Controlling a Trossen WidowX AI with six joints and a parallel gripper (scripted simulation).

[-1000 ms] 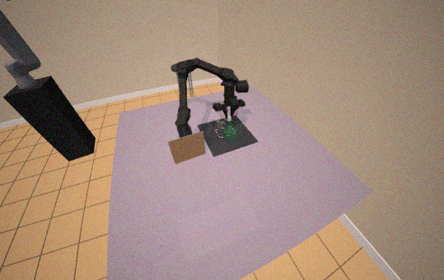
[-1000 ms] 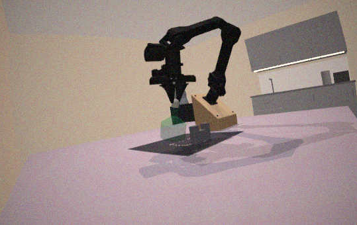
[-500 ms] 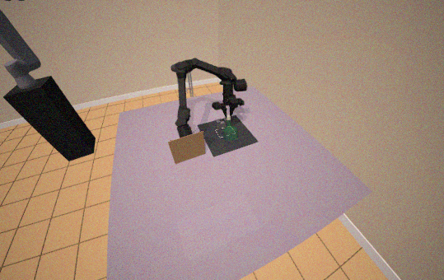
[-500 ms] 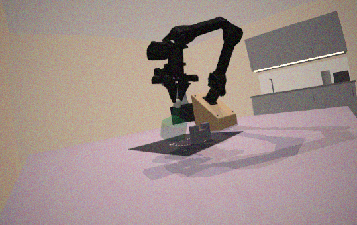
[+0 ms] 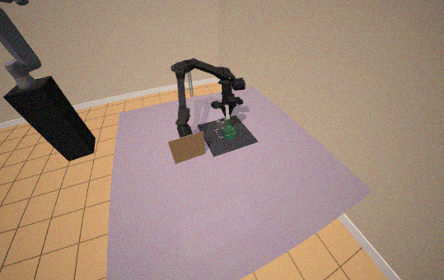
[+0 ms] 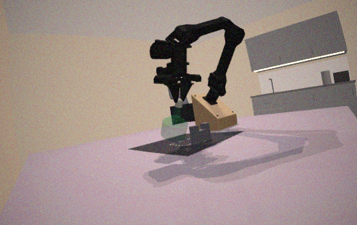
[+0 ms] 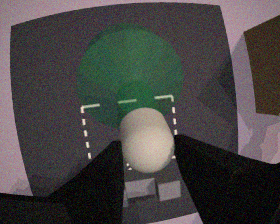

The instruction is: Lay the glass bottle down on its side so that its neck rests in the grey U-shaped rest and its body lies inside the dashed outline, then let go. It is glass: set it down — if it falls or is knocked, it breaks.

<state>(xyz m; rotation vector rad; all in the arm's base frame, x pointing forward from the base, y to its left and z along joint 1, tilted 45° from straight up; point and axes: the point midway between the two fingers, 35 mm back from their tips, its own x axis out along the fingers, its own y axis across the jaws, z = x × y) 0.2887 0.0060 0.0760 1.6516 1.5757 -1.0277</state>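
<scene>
My gripper tip is now 5 cm above the green glass bottle and 2 cm to the left of it. From my gripper tip the other things lie so: dark mat: 14 cm below.
</scene>
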